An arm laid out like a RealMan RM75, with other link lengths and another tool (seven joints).
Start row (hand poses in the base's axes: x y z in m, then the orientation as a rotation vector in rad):
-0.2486 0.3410 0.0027 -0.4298 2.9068 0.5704
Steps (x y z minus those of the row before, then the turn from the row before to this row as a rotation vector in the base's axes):
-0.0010 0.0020 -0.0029 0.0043 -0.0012 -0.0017
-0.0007 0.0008 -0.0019 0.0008 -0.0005 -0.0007
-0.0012 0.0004 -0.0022 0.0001 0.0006 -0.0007
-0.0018 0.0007 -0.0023 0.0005 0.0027 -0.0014
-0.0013 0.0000 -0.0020 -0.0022 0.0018 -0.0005
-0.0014 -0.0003 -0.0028 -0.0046 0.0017 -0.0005
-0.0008 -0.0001 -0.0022 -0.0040 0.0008 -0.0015
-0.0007 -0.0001 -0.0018 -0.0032 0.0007 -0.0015
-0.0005 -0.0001 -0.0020 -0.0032 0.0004 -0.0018
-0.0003 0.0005 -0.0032 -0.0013 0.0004 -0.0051
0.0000 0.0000 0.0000 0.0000 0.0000 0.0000
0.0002 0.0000 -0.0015 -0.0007 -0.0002 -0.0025
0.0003 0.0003 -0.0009 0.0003 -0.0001 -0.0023
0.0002 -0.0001 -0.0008 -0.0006 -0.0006 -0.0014
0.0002 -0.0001 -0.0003 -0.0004 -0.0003 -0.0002
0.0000 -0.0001 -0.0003 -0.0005 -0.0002 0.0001
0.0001 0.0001 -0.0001 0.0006 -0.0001 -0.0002
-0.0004 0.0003 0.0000 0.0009 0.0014 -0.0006
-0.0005 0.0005 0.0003 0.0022 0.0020 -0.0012
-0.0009 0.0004 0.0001 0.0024 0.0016 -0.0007
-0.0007 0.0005 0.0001 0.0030 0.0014 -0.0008
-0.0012 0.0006 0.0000 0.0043 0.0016 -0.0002
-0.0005 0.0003 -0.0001 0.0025 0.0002 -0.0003
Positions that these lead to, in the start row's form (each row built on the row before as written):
-0.2496 0.3430 -0.0002 -0.4269 2.9040 0.5758
-0.2503 0.3438 -0.0021 -0.4258 2.9032 0.5767
-0.2515 0.3442 -0.0043 -0.4247 2.9038 0.5770
-0.2533 0.3449 -0.0066 -0.4221 2.9062 0.5785
-0.2546 0.3449 -0.0086 -0.4213 2.9088 0.5760
-0.2560 0.3446 -0.0114 -0.4209 2.9123 0.5700
-0.2568 0.3445 -0.0136 -0.4191 2.9147 0.5644
-0.2575 0.3444 -0.0154 -0.4172 2.9167 0.5599
-0.2580 0.3443 -0.0174 -0.4149 2.9184 0.5552
-0.2583 0.3448 -0.0206 -0.4074 2.9195 0.5528
-0.2583 0.3448 -0.0206 -0.4074 2.9195 0.5528
-0.2581 0.3448 -0.0221 -0.4038 2.9197 0.5514
-0.2578 0.3451 -0.0230 -0.4004 2.9196 0.5515
-0.2576 0.3450 -0.0238 -0.3985 2.9193 0.5502
-0.2574 0.3449 -0.0241 -0.3983 2.9192 0.5495
-0.2574 0.3448 -0.0244 -0.3985 2.9192 0.5487
-0.2573 0.3449 -0.0245 -0.3981 2.9189 0.5495
-0.2577 0.3452 -0.0245 -0.3969 2.9199 0.5512
-0.2582 0.3457 -0.0242 -0.3945 2.9210 0.5549
-0.2591 0.3461 -0.0241 -0.3929 2.9216 0.5588
-0.2598 0.3466 -0.0240 -0.3911 2.9218 0.5635
-0.2610 0.3472 -0.0240 -0.3900 2.9216 0.5702
-0.2615 0.3475 -0.0241 -0.3892 2.9208 0.5738

